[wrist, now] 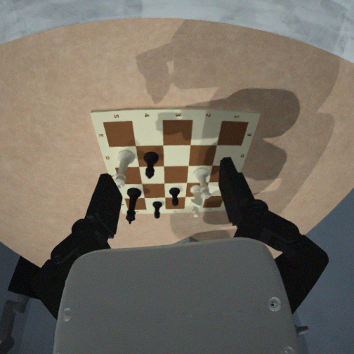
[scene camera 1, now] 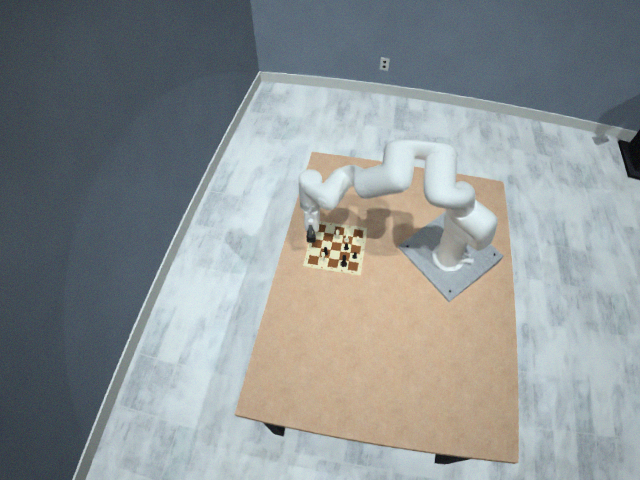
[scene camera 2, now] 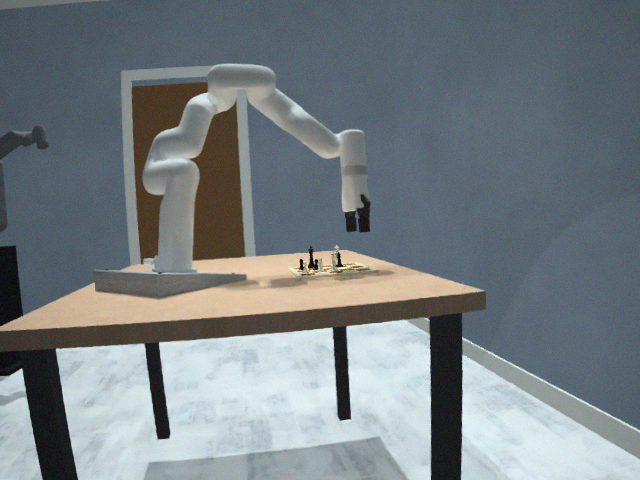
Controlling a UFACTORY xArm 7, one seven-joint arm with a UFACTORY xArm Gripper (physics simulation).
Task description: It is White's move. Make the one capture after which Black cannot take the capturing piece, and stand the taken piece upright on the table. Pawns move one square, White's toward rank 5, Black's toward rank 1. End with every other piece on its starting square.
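Pixels of known places: gripper, fingertip midpoint: (scene camera 1: 311,231) (scene camera 2: 357,231); arm's base, link origin: (scene camera 1: 448,257) (scene camera 2: 174,272).
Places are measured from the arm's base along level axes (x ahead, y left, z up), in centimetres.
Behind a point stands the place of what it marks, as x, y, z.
The chessboard (scene camera 1: 306,265) {51.8, 16.7, -2.5} (scene camera 2: 372,269) {54.0, -2.5, -2.5} (wrist: 131,113) lies on the table. In the wrist view a tall white piece (wrist: 125,161) stands on D5, a black piece (wrist: 150,160) on D4, a white piece (wrist: 202,176) on C2, a tall black piece (wrist: 133,199) on B5, and a black piece (wrist: 174,194) on B3. A small black piece (wrist: 157,208) is on A4. White pieces near B2 and A2 overlap, so their types are unclear. My gripper (scene camera 1: 310,235) {52.2, 7.8, 7.5} (scene camera 2: 357,230) {52.2, 7.8, 7.5} (wrist: 166,178) is open and empty, pointing down high above the board's far-side edge.
The brown table (scene camera 1: 382,361) {16.4, 45.3, -3.1} (scene camera 2: 258,310) {24.7, -44.4, -3.1} carries the arm's grey base plate (scene camera 1: 444,286) {-0.2, 12.2, -1.3} (scene camera 2: 155,286) {0.5, -23.0, -0.5}. The arm's shadow falls over part of the board and the table beside it. A blue wall (scene camera 1: 465,46) stands beyond the table.
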